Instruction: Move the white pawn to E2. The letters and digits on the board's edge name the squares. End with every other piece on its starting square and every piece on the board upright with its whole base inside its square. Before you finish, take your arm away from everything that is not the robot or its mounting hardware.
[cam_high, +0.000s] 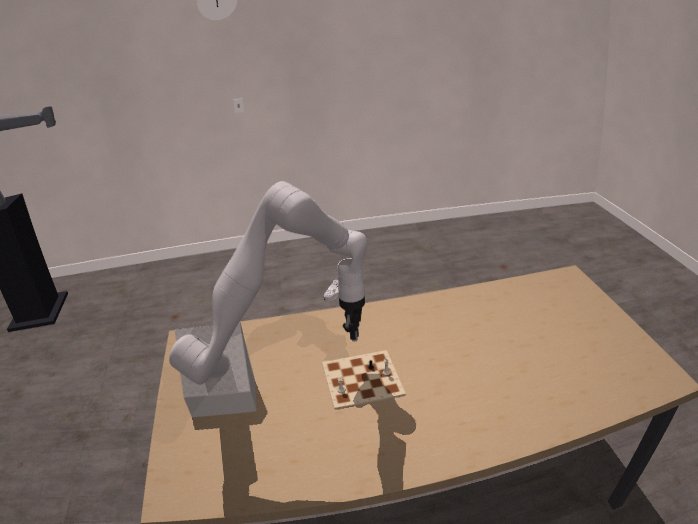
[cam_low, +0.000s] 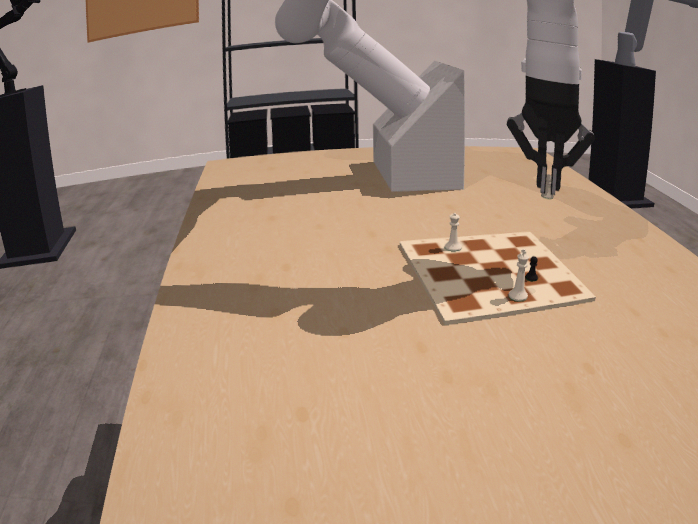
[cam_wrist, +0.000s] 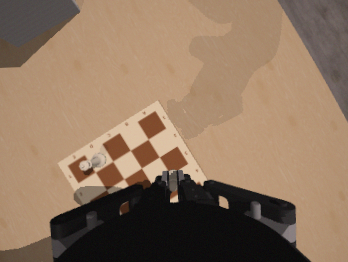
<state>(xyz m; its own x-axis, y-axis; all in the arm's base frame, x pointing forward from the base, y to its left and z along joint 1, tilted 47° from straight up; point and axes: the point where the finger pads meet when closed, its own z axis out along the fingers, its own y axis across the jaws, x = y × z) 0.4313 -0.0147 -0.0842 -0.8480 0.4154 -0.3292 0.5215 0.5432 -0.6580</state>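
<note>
Now: the chessboard 70 mm to the right of my hand and 130 mm below it. From my hand the other things lie so: white king (80 mm ahead, 80 mm to the right, 90 mm below); then black pawn (40 mm ahead, 40 mm to the right, 110 mm below); then white pawn (10 mm below).
</note>
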